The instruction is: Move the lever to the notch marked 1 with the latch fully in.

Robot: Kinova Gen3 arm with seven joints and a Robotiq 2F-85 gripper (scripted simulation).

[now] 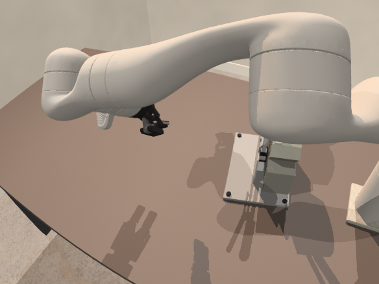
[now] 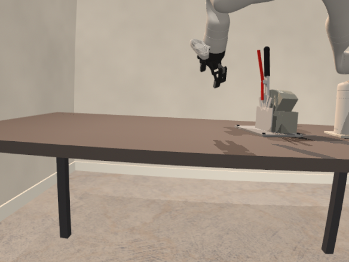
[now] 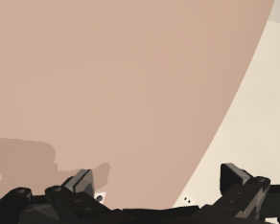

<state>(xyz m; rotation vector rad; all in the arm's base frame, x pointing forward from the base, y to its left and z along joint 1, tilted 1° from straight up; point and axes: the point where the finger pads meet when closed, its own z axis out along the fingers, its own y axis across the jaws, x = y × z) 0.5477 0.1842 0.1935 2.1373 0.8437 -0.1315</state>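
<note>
The red bar lies 20 cm behind my hand and 14 cm to the right of it.
</note>
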